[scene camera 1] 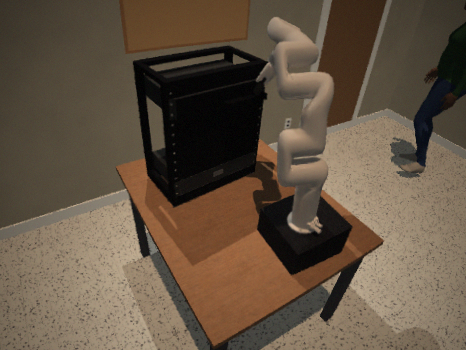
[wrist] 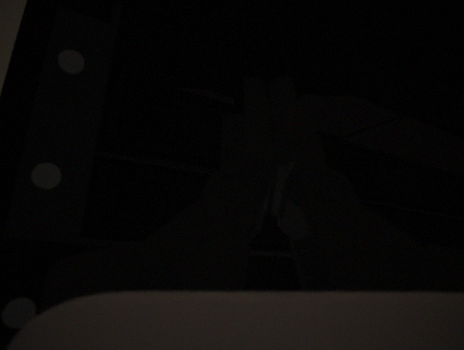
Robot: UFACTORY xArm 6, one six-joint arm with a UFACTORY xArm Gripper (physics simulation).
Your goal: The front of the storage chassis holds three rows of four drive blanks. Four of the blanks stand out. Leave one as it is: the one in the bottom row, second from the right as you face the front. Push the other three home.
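Observation:
The storage chassis is a dark front high in the black rack. Its drive blanks are too dark to count or to tell apart in either view. My gripper is shut and empty. Its dark fingers point at the upper right part of the chassis front in the scene view, very close to it; contact cannot be made out. In the wrist view, faint edges show left and right of the fingers, and the fingers hide part of the front.
The black rack stands on the wooden table. Its post with round holes runs down the left of the wrist view. A grey panel sits low in the rack. The arm's black base block is in front. A person stands at the right.

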